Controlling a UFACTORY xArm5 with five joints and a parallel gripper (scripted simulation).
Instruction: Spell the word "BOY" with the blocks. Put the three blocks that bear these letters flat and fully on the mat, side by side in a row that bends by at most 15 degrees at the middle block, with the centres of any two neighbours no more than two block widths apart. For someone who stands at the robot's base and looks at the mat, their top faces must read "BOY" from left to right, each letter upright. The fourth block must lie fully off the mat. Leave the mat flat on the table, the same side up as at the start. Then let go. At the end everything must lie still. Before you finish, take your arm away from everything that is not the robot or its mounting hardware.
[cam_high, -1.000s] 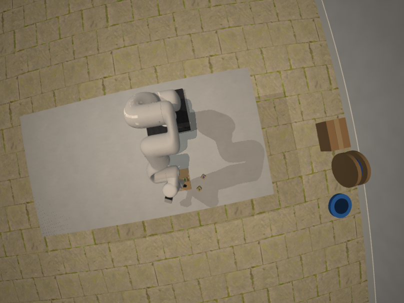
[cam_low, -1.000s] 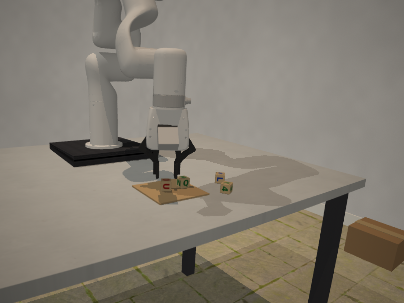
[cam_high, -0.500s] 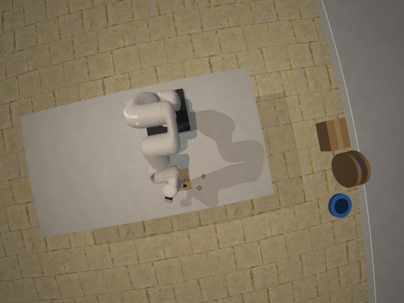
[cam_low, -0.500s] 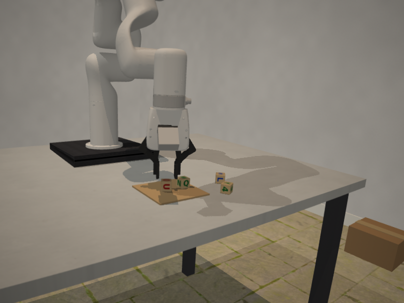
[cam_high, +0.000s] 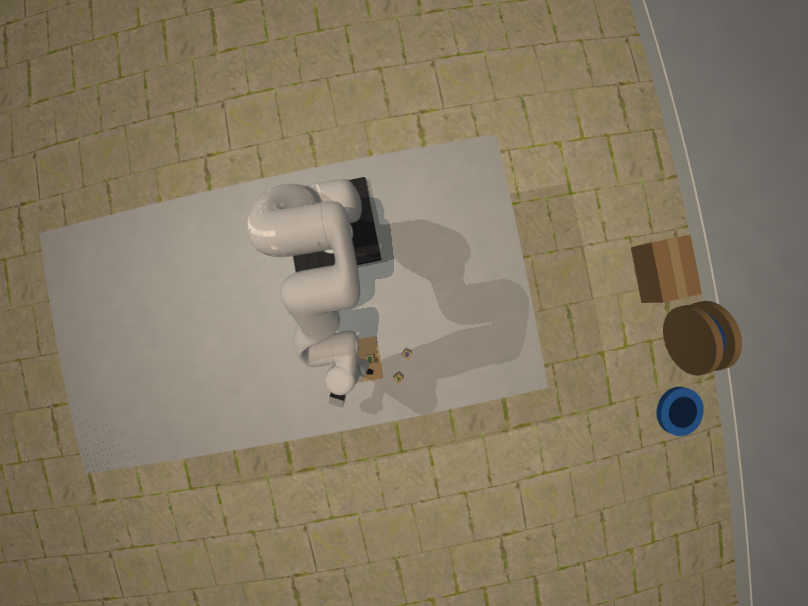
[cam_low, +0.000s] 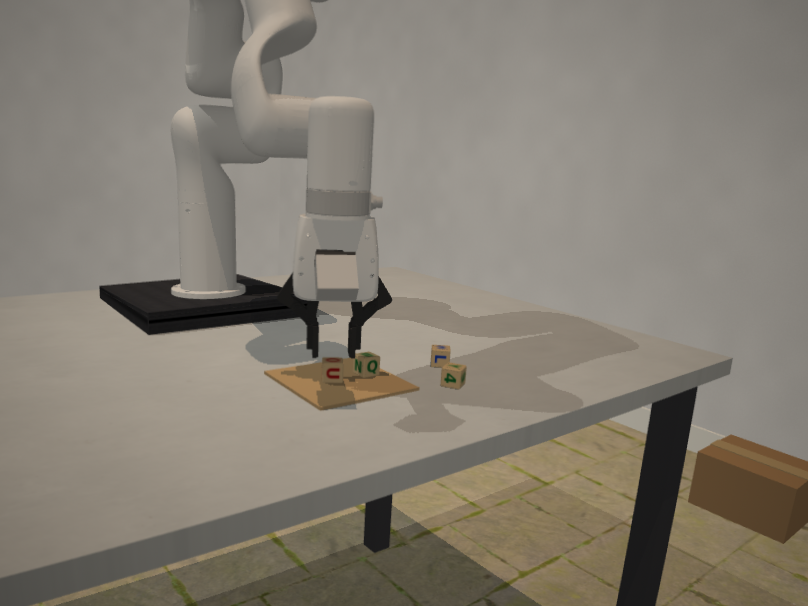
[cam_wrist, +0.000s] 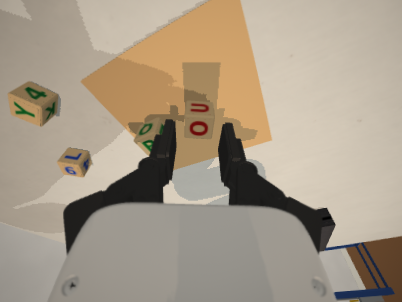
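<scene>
My hand is 50 mm above the tan mat and 10 mm to the right of it.
</scene>
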